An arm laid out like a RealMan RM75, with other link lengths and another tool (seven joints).
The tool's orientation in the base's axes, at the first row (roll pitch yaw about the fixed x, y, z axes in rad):
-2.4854, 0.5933, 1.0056
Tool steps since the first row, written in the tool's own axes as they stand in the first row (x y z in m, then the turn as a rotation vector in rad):
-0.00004, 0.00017, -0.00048, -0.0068, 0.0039, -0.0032
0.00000, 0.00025, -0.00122, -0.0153, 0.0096, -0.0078
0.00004, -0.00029, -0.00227, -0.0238, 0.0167, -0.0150
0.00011, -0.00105, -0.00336, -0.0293, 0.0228, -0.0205
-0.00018, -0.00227, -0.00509, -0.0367, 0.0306, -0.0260
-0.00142, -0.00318, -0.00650, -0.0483, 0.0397, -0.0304
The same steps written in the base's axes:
0.00043, -0.00013, 0.00025, 0.0013, -0.0074, 0.0039
0.00104, -0.00012, 0.00067, 0.0037, -0.0172, 0.0088
0.00158, 0.00034, 0.00162, 0.0088, -0.0279, 0.0147
0.00207, 0.00098, 0.00268, 0.0135, -0.0358, 0.0183
0.00265, 0.00173, 0.00459, 0.0182, -0.0463, 0.0221
0.00271, 0.00158, 0.00667, 0.0207, -0.0607, 0.0269

